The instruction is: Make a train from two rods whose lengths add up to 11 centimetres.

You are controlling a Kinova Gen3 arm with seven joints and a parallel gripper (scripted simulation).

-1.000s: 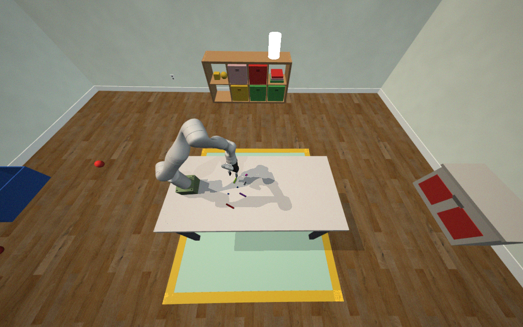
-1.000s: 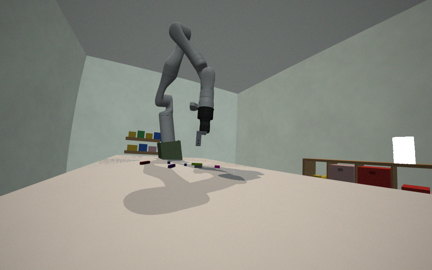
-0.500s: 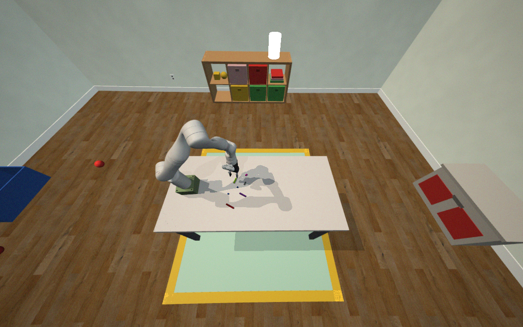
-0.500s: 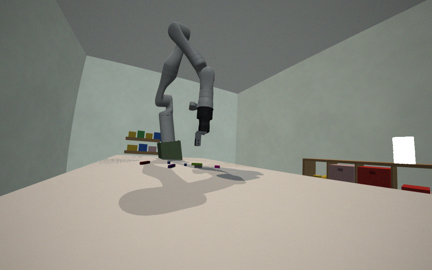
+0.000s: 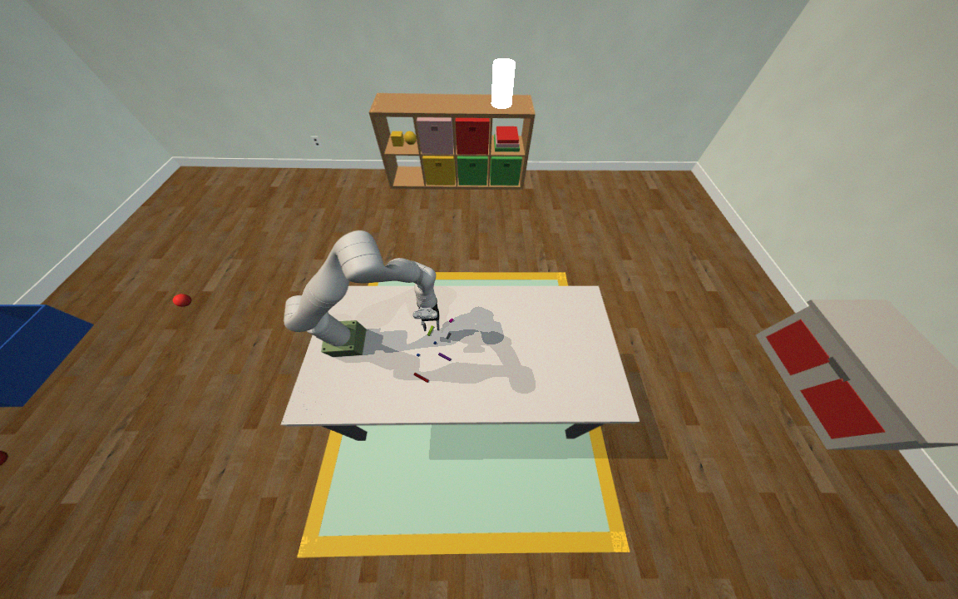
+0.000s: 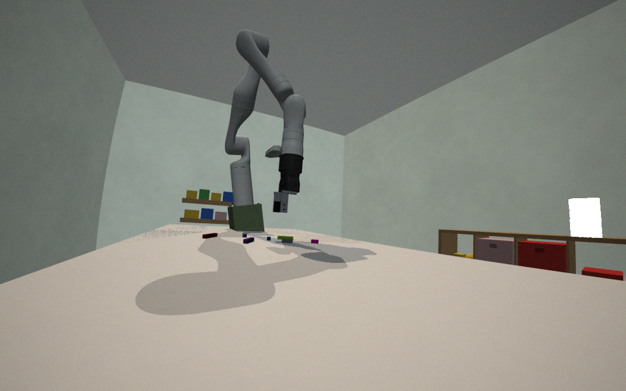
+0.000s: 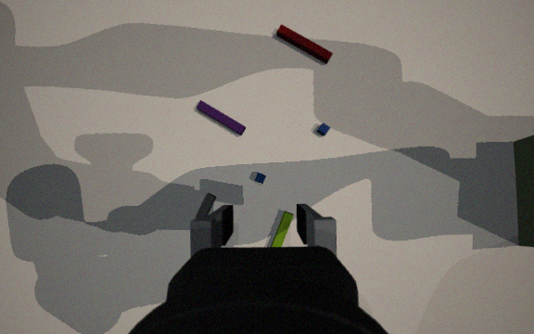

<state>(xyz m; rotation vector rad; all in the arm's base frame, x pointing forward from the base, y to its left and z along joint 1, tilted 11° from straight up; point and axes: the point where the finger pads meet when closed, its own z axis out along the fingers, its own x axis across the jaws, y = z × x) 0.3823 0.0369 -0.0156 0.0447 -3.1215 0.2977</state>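
My hand is 5 cm short of the purple rod, 10 cm to the left of it and 10 cm above it. Also, from my hand: lime rod: 2 cm behind, 3 cm to the left, 10 cm below; small blue rod: 1 cm ahead, 3 cm to the right, 10 cm below; grey rod: 7 cm ahead, 10 cm below.
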